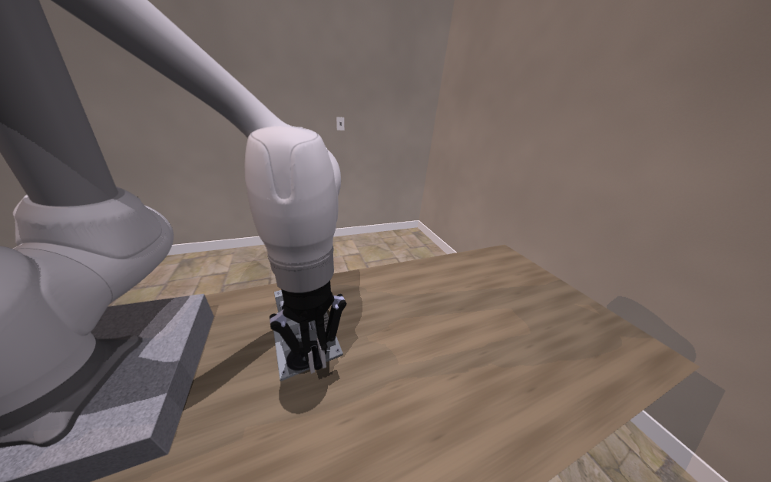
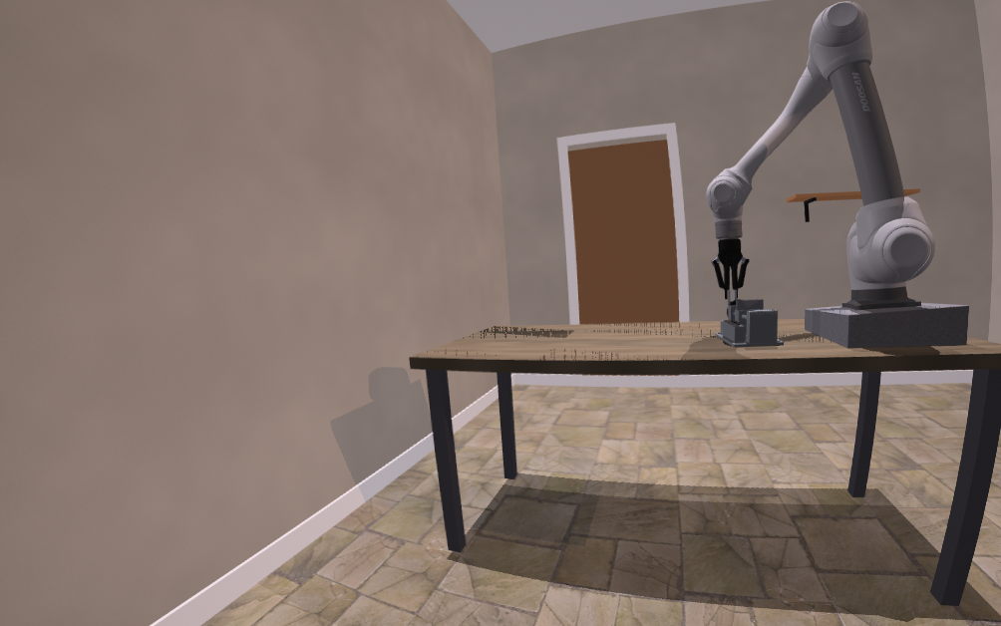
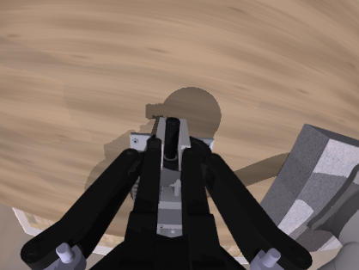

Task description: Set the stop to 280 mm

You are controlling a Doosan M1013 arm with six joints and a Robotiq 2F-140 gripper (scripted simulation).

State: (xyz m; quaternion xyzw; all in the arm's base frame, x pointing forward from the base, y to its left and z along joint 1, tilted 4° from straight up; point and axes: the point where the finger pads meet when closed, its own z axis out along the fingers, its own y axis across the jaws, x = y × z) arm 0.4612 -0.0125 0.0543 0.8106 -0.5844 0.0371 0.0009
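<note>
Right now my hand is 20 mm to the right of the handwheel, 20 mm above it and 10 mm past it.
</note>
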